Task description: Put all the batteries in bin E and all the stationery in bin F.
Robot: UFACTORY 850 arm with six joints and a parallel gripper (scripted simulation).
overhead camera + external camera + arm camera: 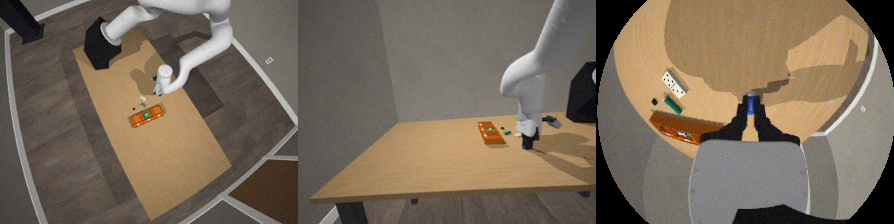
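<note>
The blue piece lies 2 cm below my hand. The rest, counted from my hand: small grey thing (15 cm ahead, 14 cm to the right); green battery (15 cm to the right, 5 cm ahead, 2 cm below); white piece (14 cm to the right, 2 cm below).
</note>
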